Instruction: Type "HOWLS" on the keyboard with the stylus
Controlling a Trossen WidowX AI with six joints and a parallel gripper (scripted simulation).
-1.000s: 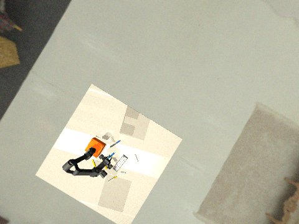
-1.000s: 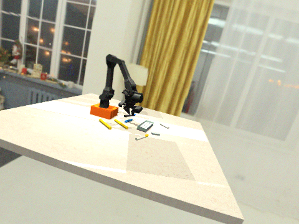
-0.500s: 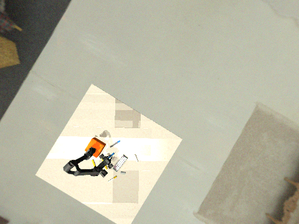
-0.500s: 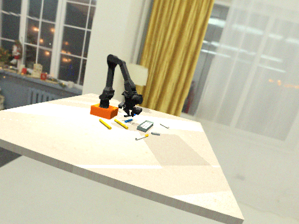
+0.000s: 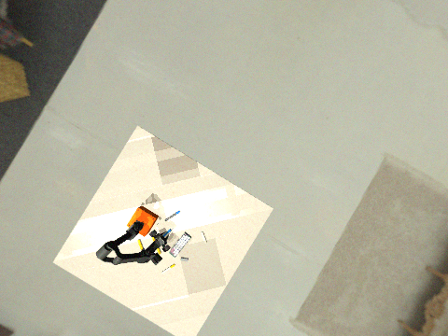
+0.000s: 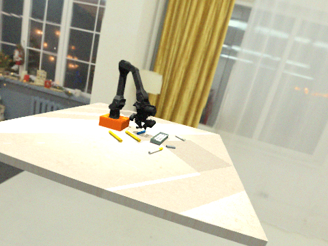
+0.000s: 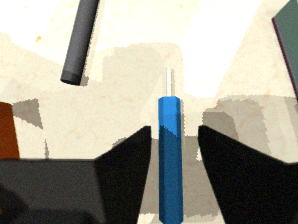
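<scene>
The blue stylus is 2 cm below my gripper tip and 1 cm to the left of it. From my gripper tip the other things lie so: dark pen: 16 cm to the left, 2 cm below, 1 cm behind; yellow-tipped pen: 26 cm to the right, 13 cm ahead, 2 cm below; grey piece: 21 cm ahead, 15 cm to the right, 2 cm below.
</scene>
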